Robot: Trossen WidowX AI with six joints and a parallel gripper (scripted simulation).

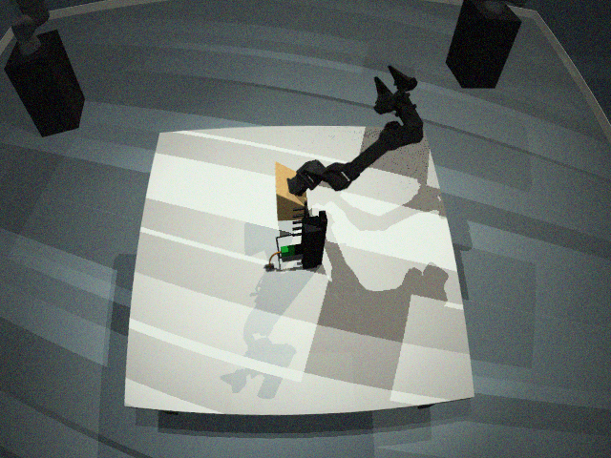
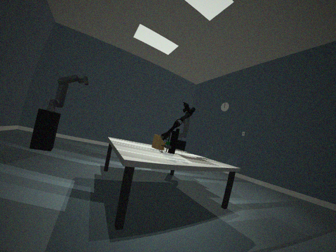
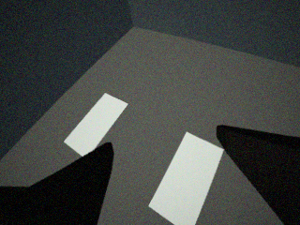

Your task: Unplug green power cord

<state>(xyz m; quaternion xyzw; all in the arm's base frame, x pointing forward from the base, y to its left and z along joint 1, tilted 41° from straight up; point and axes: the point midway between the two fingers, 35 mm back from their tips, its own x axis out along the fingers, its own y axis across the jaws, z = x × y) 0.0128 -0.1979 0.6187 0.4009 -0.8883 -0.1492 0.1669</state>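
Now: the green plug 20 cm ahead of my gripper tip, 29 cm to the right of it and 62 cm below it.
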